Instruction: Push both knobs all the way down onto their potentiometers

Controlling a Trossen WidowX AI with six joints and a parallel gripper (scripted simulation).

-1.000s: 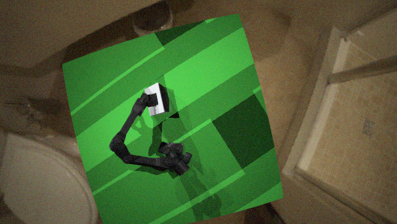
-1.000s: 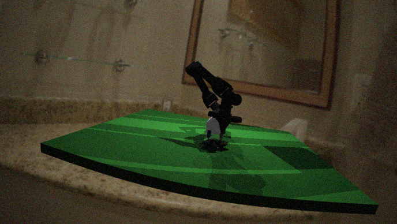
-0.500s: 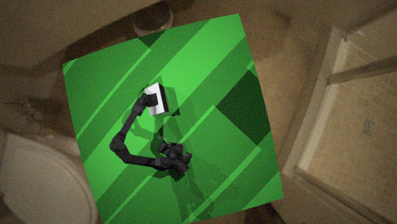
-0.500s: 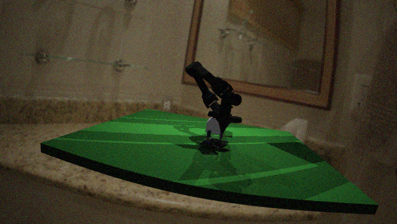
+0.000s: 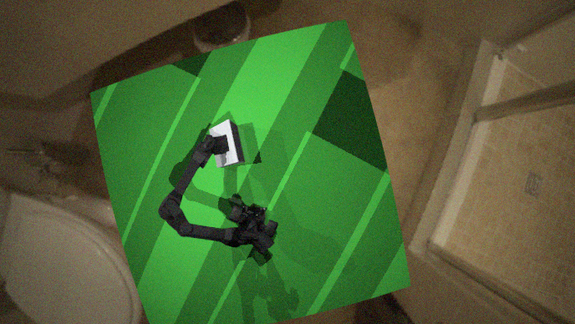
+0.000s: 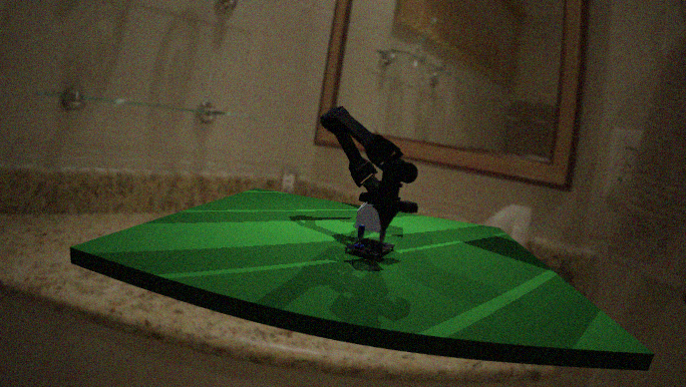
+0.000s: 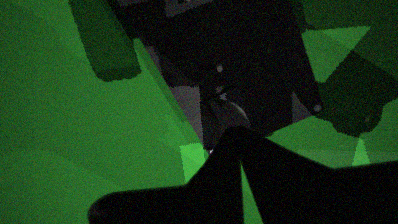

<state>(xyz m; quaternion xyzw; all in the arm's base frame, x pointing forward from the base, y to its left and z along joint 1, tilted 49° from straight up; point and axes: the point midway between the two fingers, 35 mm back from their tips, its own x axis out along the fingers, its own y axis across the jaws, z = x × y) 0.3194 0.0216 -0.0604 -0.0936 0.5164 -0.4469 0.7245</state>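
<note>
My gripper tip is now 10 mm above the grey knob. From my gripper tip the other things lie so: blue knob (80 mm ahead, 60 mm to the right, 10 mm above).
</note>
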